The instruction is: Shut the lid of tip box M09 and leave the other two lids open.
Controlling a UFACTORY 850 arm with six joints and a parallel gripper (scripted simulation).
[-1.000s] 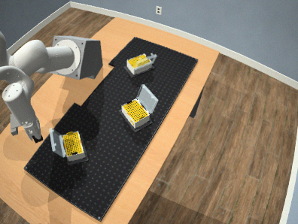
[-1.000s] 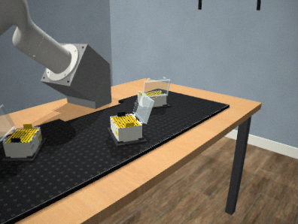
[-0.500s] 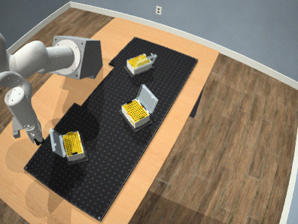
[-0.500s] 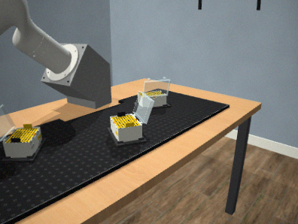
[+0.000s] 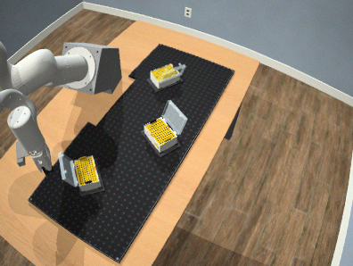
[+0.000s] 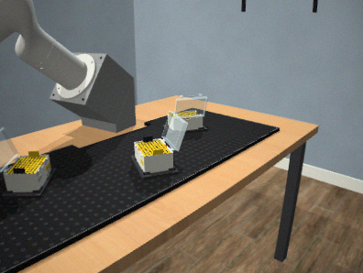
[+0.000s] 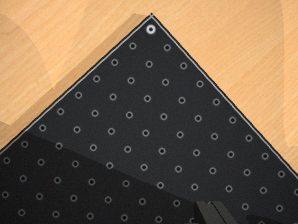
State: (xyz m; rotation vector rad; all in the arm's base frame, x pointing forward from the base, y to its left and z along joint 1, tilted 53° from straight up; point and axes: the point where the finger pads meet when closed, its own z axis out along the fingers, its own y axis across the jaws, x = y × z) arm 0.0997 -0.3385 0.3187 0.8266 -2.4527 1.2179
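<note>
The yellow tip rack is 110 mm ahead of my hand, 80 mm to the left of it and 80 mm below it.
</note>
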